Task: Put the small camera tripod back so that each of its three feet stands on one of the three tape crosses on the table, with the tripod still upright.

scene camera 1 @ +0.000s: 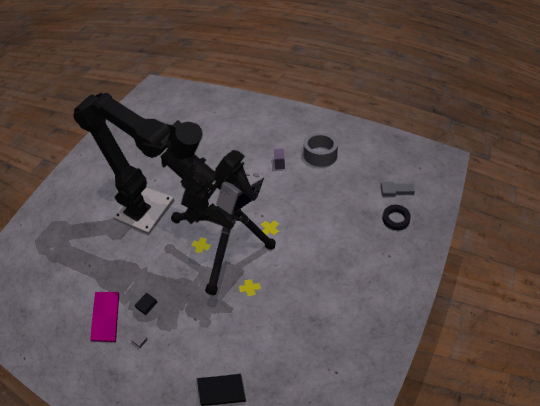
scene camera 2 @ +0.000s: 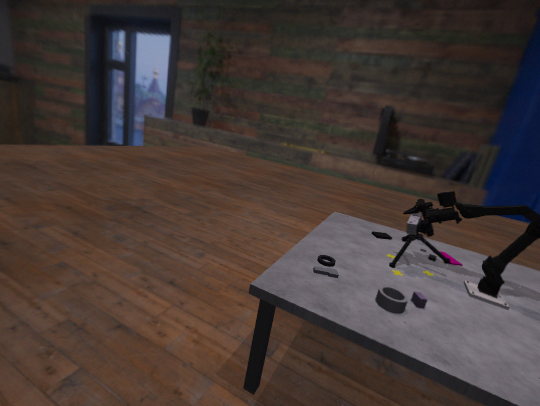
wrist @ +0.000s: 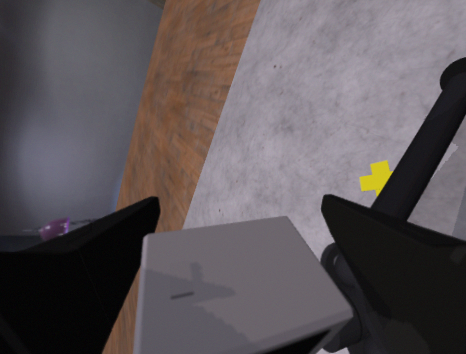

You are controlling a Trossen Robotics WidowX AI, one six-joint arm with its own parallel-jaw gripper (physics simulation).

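Pixels of known places: gripper, fingertip midpoint: (scene camera 1: 243, 214) (scene camera 2: 406, 220) (wrist: 241, 203); arm's base, link origin: (scene camera 1: 137, 209) (scene camera 2: 487, 292).
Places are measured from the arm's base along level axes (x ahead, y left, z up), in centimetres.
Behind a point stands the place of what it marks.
The small black tripod (scene camera 1: 222, 242) {x 36.3, y -4.0, z 13.5 cm} (scene camera 2: 414, 242) {x 33.6, y 5.5, z 13.4 cm} stands on its three legs on the grey table (scene camera 1: 329, 282) {x 57.0, y 7.6, z -1.3 cm}. Its grey head (scene camera 1: 228, 197) {x 36.2, y 0.3, z 23.5 cm} (wrist: 231, 281) {x 35.4, y 0.2, z 23.4 cm} sits between the fingers of my open gripper (scene camera 1: 242, 183) (scene camera 2: 421, 217) (wrist: 241, 203) {x 39.6, y 0.3, z 20.3 cm}, which do not close on it. Three yellow tape crosses (scene camera 1: 201, 245) {x 23.5, y 0.9, z -1.2 cm} (scene camera 1: 270, 227) {x 35.3, y 15.1, z -1.2 cm} (scene camera 1: 250, 287) {x 41.5, y -3.2, z -1.3 cm} lie under and around it. No foot stands on a cross: one foot (scene camera 1: 270, 243) {x 39.1, y 9.3, z 0.8 cm} is just in front of a cross, one foot (scene camera 1: 211, 289) {x 39.0, y -13.2, z 8.4 cm} is left of another, and one foot (scene camera 1: 176, 217) {x 18.7, y -0.9, z 8.5 cm} is behind and left of the third. The wrist view shows one cross (wrist: 375, 179) {x 42.1, y -3.0, z -1.3 cm} beside a leg (wrist: 394, 189) {x 36.2, y -3.8, z 13.6 cm}.
A grey ring (scene camera 1: 320, 150) {x 34.7, y 42.3, z 3.5 cm}, a purple cube (scene camera 1: 279, 158) {x 25.5, y 35.0, z 2.6 cm}, a grey block (scene camera 1: 397, 188) {x 59.3, y 44.0, z 0.2 cm} and a black ring (scene camera 1: 396, 217) {x 64.1, y 32.1, z 0.2 cm} lie at the back right. A magenta slab (scene camera 1: 105, 316) {x 16.5, y -32.3, z -0.5 cm}, a small black block (scene camera 1: 146, 303) {x 23.6, y -22.4, z 0.2 cm} and a black plate (scene camera 1: 221, 389) {x 52.7, y -31.0, z 0.2 cm} lie in front. The arm's base plate (scene camera 1: 157, 205) {x 4.6, y 4.5, z 0.1 cm} is at the left.
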